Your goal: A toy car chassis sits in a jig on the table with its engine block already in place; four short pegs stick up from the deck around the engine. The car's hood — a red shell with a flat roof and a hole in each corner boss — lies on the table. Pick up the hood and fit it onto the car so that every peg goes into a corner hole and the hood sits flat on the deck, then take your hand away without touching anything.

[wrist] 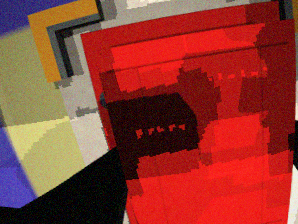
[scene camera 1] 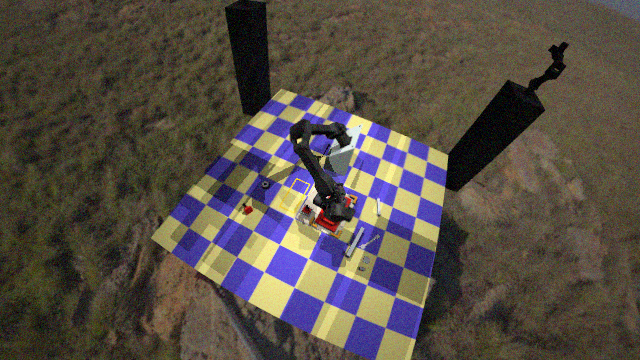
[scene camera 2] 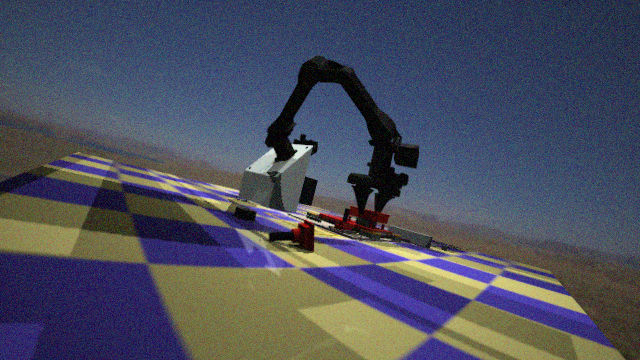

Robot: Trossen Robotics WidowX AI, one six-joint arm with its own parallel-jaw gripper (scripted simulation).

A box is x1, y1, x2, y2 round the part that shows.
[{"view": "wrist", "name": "my gripper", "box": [0, 120, 297, 223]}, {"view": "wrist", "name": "red hood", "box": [93, 19, 296, 223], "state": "held by my gripper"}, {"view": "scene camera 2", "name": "my gripper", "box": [347, 159, 408, 214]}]
